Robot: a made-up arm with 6 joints.
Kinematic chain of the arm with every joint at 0, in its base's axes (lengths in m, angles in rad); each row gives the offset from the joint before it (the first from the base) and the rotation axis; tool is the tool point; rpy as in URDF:
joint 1: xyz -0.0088 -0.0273 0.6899 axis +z
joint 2: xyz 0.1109 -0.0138 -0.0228 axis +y
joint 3: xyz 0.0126 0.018 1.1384 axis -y
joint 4: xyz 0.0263 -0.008 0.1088 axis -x
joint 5: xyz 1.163 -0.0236 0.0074 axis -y
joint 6: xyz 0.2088 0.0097 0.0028 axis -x
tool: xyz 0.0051 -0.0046 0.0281 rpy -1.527 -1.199 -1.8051
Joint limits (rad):
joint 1: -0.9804..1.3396
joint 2: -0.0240..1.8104
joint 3: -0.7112..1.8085
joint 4: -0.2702..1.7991
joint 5: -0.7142..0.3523
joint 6: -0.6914..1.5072
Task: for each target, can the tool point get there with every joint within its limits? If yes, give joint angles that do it. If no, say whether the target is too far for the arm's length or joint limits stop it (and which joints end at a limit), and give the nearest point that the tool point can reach.
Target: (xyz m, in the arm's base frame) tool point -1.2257 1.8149 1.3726
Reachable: no: joint limits stop it (at a limit: joint 1, joint 5) | nearest point 0.2331 1.4715 1.3726 | short by 1.499 m
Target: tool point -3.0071 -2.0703 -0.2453
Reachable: no: too far | nearest point -0.0239 -0.2382 -0.4842 | short by 3.509 m
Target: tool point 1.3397 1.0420 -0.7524
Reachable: yes | joints 0.6593 1.6426 0.3356 0.8618 -0.0130 1.2599
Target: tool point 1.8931 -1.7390 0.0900
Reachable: yes | joints -0.7023 1.6637 1.2564 1.4593 -0.5165 0.7219
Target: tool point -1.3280 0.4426 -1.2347
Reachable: no: joint limits stop it (at a limit: joint 1, joint 2, joint 5) | nearest point -0.0092 0.4417 -0.7738 | short by 1.397 m
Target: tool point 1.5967 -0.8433 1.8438
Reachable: yes | joints -0.4339 0.2507 0.2357 1.4618 -0.4461 0.8467
